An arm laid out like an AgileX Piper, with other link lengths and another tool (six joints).
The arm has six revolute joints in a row. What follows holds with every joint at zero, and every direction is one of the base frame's. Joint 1 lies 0.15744 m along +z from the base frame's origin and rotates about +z. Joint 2 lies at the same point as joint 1 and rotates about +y. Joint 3 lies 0.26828 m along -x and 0.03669 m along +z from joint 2 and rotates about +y. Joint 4 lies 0.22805 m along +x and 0.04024 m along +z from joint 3 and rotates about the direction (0.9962, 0, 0.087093). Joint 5 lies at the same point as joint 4 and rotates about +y. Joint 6 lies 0.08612 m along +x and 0.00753 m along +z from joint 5 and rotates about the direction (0.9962, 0, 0.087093). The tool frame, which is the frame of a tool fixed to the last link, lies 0.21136 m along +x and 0.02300 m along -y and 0.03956 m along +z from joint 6; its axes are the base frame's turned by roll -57.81, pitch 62.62 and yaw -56.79 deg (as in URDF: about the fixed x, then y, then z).
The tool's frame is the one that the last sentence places.
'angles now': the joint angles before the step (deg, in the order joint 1, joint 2, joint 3, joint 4, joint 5, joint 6). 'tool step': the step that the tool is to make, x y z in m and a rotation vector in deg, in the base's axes. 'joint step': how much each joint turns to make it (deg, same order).
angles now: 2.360, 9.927, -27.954, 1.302, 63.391, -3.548
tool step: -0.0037, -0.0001, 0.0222, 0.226, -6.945, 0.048
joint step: -0.008, -7.241, 0.097, 0.008, 0.197, -0.081
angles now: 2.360, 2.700, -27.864, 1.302, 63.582, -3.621
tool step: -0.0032, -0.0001, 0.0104, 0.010, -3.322, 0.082
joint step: 0.027, -3.585, -0.012, -0.026, 0.280, -0.120
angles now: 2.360, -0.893, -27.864, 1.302, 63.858, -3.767
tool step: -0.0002, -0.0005, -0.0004, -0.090, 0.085, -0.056
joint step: 0.018, -0.001, 0.001, -0.120, 0.088, 0.017
